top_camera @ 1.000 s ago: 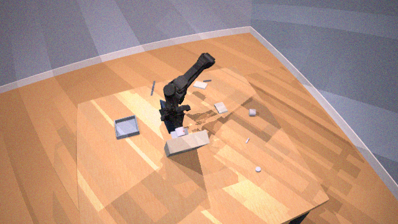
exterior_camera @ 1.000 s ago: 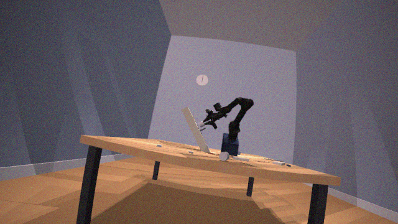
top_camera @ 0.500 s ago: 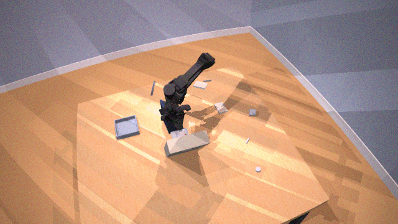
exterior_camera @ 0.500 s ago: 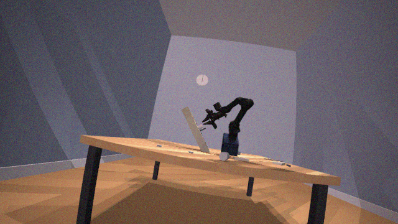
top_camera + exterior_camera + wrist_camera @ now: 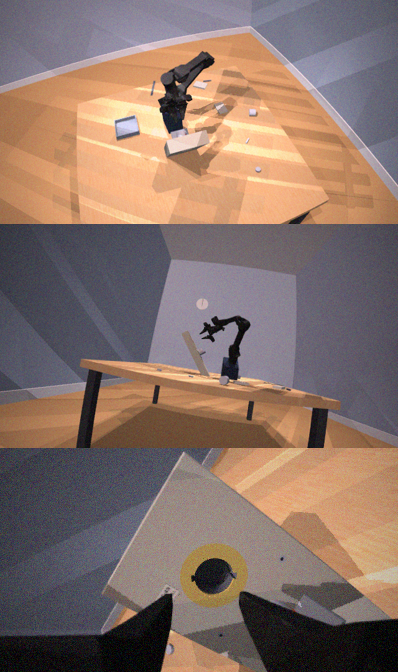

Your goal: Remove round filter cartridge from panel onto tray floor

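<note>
Right now the filter cartridge is 130 mm below my gripper tip, 30 mm behind it and 10 mm to the left of it. The rest, counted from my gripper tip: grey service panel 150 mm below, 20 mm ahead; small stick 390 mm to the left, 320 mm below, 30 mm ahead; blue-rimmed tray 390 mm behind, 310 mm below, 240 mm to the right.
</note>
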